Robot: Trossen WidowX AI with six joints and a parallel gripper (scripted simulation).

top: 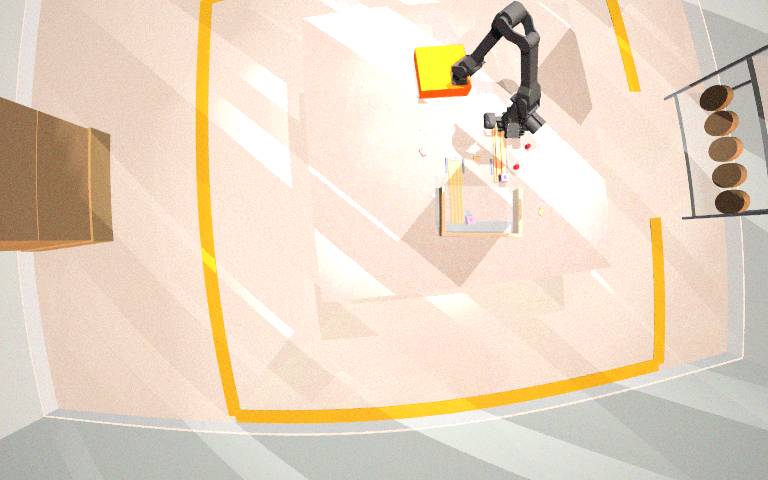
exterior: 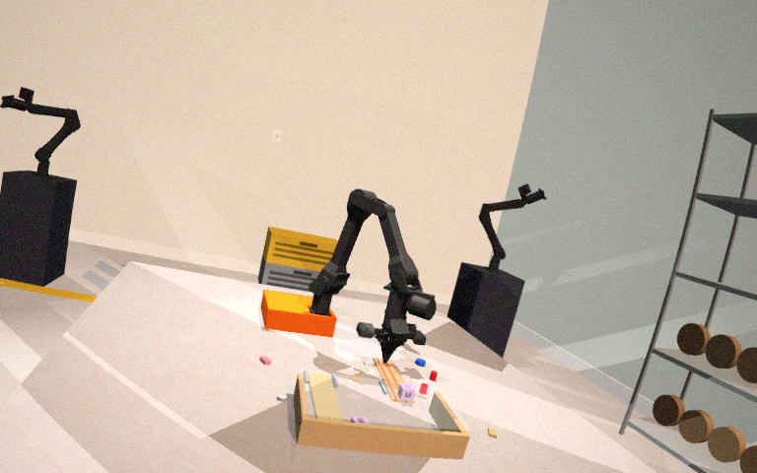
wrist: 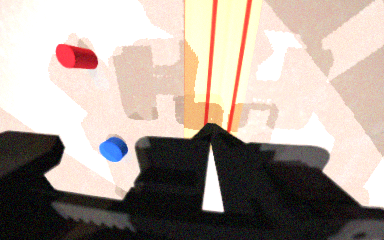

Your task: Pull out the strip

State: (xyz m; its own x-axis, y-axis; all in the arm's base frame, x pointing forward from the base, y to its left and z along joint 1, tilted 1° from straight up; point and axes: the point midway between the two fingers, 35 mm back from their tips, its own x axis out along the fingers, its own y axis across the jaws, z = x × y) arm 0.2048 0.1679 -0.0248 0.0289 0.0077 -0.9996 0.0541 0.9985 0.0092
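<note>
Now: the strip 100 mm ahead of my gripper tip and 10 mm to the right of it. The rest, counted from my gripper tip: small tan block (120 mm ahead, 110 mm to the right).
</note>
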